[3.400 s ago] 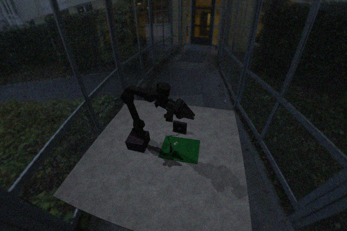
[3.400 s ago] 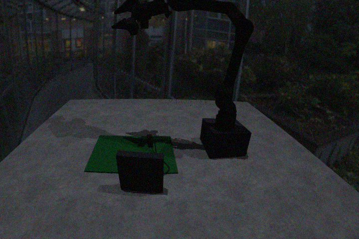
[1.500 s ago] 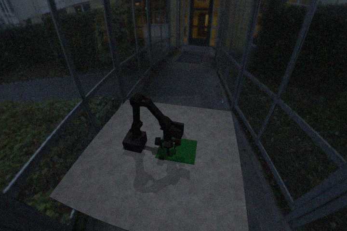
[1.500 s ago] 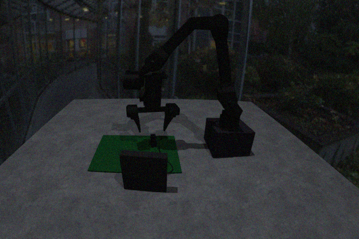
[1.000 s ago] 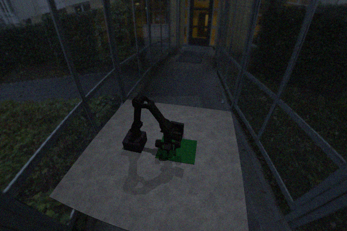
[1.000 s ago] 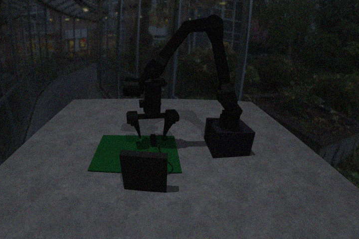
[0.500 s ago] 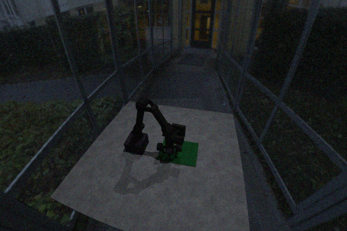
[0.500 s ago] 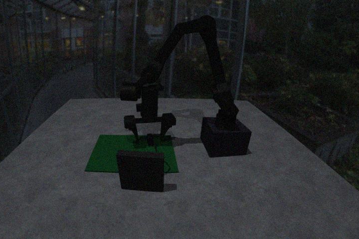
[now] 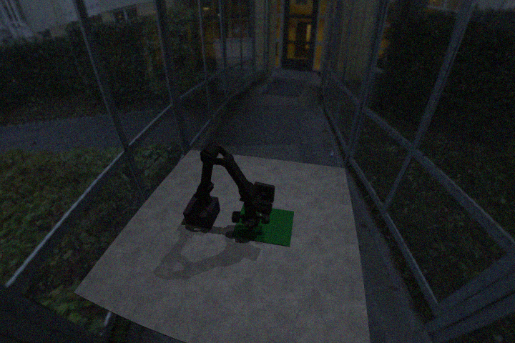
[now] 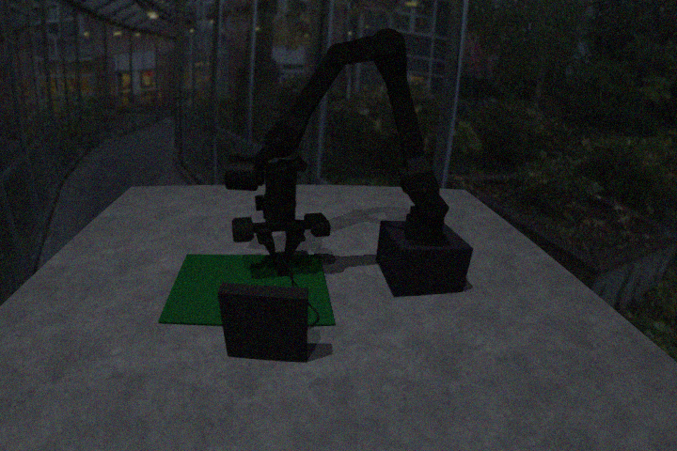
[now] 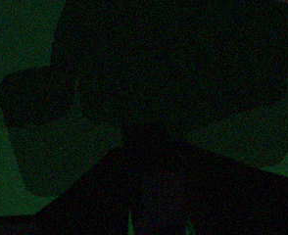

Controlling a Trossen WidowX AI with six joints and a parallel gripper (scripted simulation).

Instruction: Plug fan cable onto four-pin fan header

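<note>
My gripper tip is now 60 mm to the right of the green board, 60 mm short of it and 30 mm above it. Round my gripper tip: dark fan plug (10 mm to the left, 10 mm above); dark square fan (230 mm to the left, 40 mm above, 10 mm behind).
</note>
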